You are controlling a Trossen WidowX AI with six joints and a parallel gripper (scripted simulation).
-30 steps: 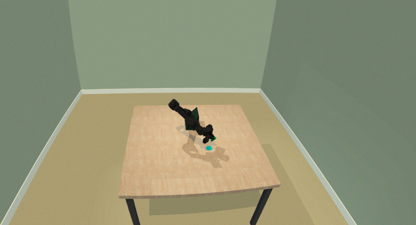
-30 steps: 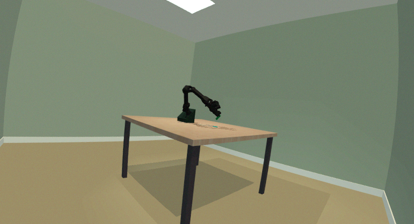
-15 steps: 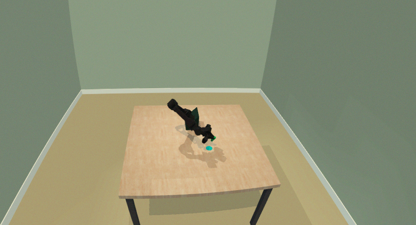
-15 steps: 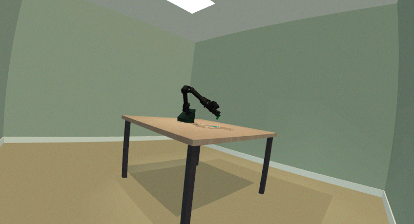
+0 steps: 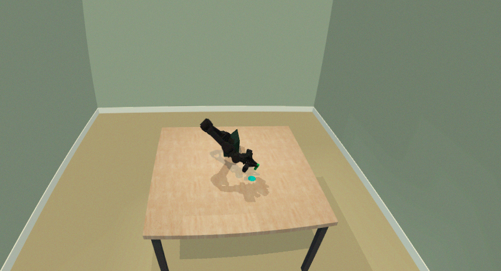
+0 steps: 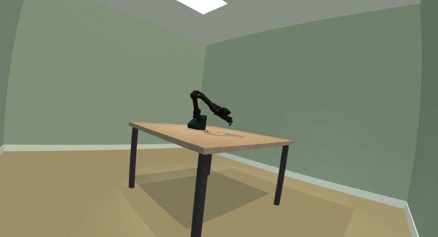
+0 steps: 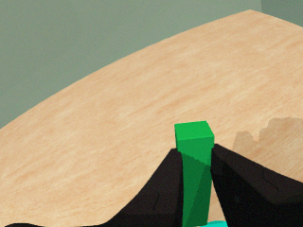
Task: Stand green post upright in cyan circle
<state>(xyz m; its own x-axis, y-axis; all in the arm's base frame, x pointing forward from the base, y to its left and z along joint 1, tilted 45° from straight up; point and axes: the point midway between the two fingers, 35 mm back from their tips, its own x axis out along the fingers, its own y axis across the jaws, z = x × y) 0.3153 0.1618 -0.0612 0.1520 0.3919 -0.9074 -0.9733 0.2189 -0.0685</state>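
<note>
My gripper tip is 30 mm to the left of the cyan circle and 140 mm above it. The rest, counted from my gripper tip: green post (20 mm below).
</note>
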